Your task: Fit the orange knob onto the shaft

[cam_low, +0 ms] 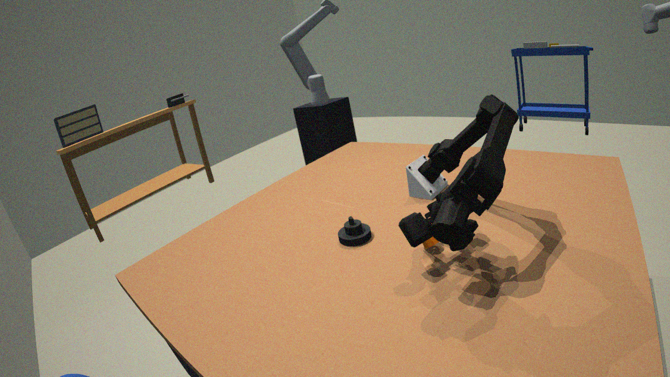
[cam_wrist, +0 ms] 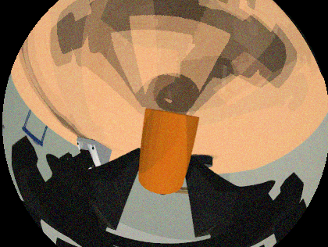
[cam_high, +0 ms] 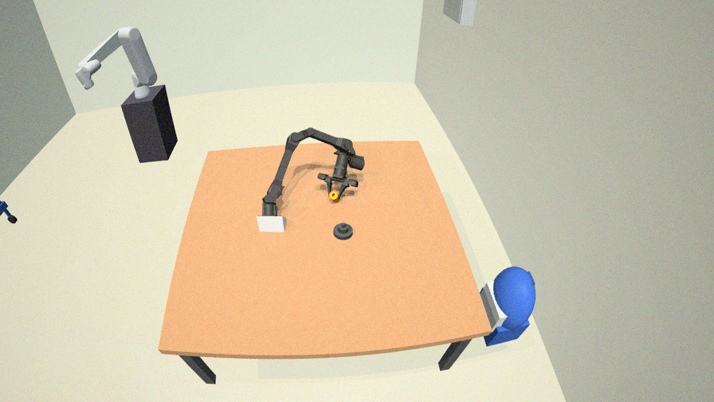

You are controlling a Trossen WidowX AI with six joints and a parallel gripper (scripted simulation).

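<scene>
My gripper tip is 3 cm short of the dark round pedestal, 19 cm to the left of it and 1 cm above it. From my gripper tip the other things lie so: orange knob 1 cm to the left.
</scene>
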